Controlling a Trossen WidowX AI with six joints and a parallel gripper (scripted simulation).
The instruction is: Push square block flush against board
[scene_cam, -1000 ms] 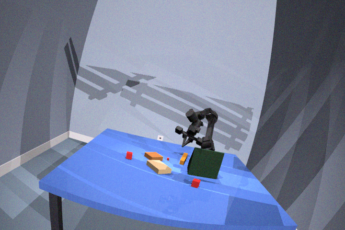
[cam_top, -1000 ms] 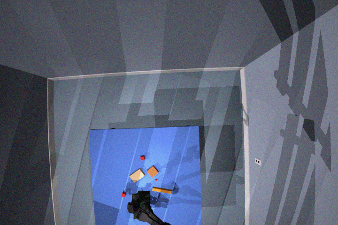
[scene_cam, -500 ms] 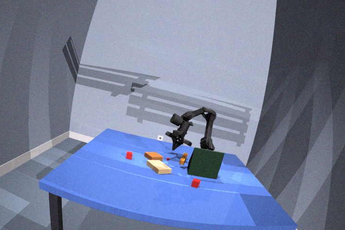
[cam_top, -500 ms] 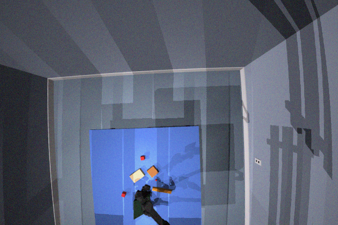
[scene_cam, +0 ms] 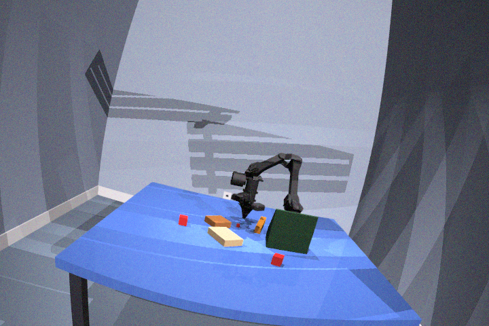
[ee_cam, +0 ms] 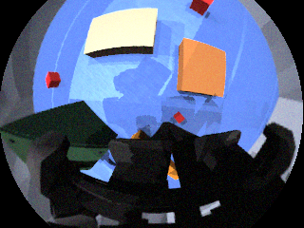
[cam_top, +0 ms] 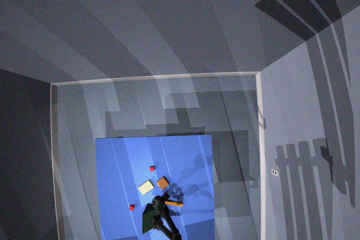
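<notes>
My gripper tip is 2 cm short of the tiny red piece, 3 cm to the left of it and 5 cm above it. Also, from my gripper tip: pale tan board (6 cm ahead, 19 cm to the left, 5 cm below); brown square block (12 cm ahead, 1 cm to the left, 5 cm below); narrow orange strip (9 cm behind, 11 cm to the right, 5 cm below).
</notes>
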